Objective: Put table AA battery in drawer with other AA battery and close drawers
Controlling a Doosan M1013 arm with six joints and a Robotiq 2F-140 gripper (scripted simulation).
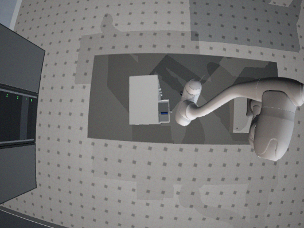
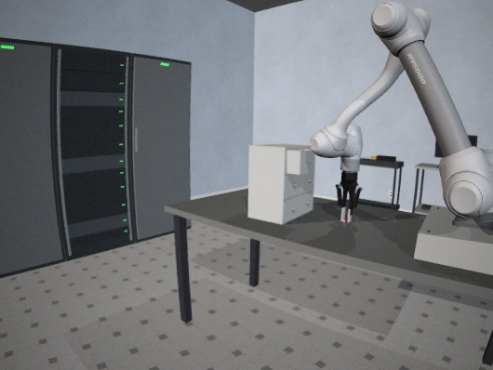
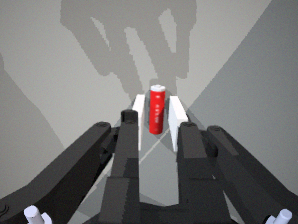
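Now: the red AA battery 3 cm below my hand. From my hand the other things lie so: small blue thing 18 cm ahead, 16 cm to the left, 20 cm above.
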